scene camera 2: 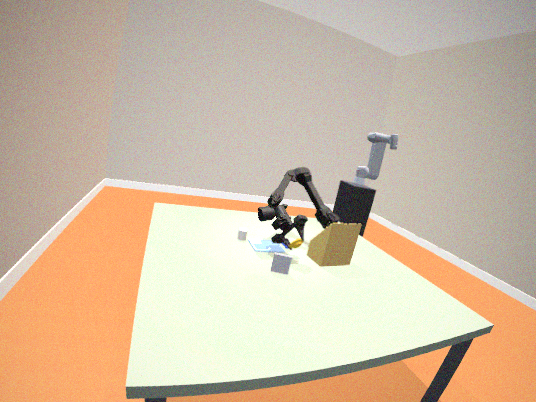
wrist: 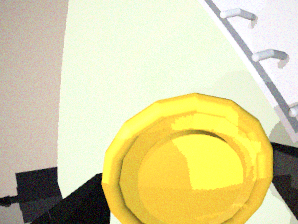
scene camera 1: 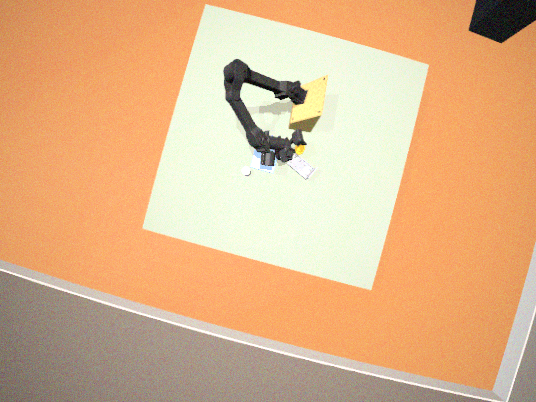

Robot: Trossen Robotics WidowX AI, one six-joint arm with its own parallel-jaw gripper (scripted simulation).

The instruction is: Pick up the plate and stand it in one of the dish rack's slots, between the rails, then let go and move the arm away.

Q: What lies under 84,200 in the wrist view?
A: The gripper.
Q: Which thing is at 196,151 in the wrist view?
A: A yellow plate.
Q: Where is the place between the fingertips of the gripper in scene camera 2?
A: At 297,245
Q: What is the gripper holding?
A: A yellow plate.
